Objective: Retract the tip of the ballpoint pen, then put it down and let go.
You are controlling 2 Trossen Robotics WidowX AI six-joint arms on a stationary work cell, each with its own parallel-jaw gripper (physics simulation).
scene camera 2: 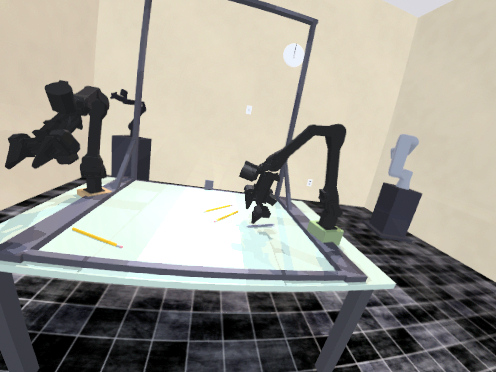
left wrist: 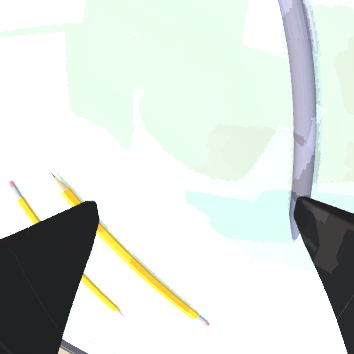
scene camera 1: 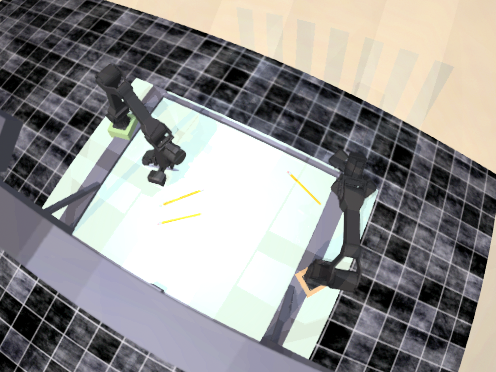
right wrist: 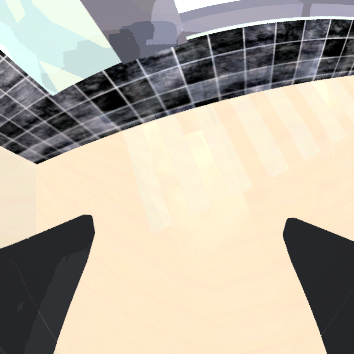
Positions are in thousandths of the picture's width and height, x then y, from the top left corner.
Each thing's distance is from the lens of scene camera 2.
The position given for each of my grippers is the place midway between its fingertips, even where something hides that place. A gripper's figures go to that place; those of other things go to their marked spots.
my left gripper (scene camera 2: 503,579): 0.86 m
my right gripper (scene camera 2: 39,450): 0.66 m
